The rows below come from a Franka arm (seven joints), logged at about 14 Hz.
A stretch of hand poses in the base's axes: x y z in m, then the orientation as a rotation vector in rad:
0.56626 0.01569 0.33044 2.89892 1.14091 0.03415
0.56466 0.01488 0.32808 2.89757 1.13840 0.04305
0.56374 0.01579 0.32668 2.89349 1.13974 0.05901
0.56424 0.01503 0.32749 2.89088 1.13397 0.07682
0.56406 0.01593 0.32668 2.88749 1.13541 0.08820
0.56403 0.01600 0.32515 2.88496 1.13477 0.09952
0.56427 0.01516 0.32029 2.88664 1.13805 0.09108
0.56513 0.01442 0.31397 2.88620 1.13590 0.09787
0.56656 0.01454 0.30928 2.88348 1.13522 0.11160
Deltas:
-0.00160 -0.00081 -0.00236 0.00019 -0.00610 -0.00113
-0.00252 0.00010 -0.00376 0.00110 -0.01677 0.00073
-0.00202 -0.00066 -0.00295 0.00150 -0.02903 -0.00200
-0.00220 0.00024 -0.00376 0.00201 -0.03673 -0.00027
-0.00223 0.00031 -0.00529 0.00260 -0.04438 0.00001
-0.00199 -0.00053 -0.01015 0.00290 -0.03835 0.00154
-0.00113 -0.00127 -0.01647 0.00360 -0.04281 0.00040
0.00030 -0.00115 -0.02116 0.00470 -0.05194 0.00072

